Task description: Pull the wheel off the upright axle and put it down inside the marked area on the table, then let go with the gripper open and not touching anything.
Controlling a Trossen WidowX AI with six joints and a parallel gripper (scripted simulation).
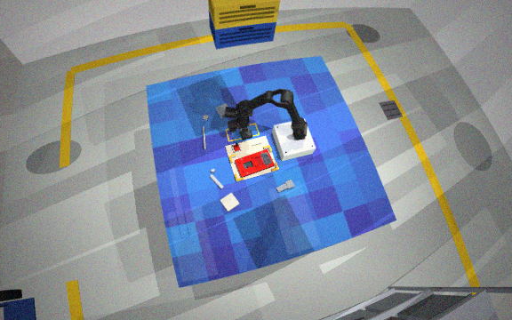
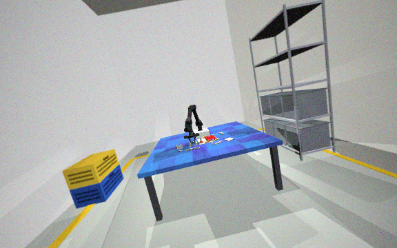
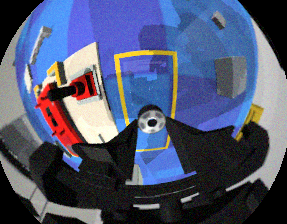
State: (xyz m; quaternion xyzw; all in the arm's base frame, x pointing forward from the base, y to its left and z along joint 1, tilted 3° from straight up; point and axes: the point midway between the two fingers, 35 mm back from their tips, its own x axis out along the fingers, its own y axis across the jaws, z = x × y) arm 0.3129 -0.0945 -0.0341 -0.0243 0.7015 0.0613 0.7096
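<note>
The wheel is right at my gripper tip. Also, from my gripper tip: flat tile: 130 mm ahead, 420 mm to the left, 10 mm below; then thin rod: 230 mm ahead, 10 mm to the left.
</note>
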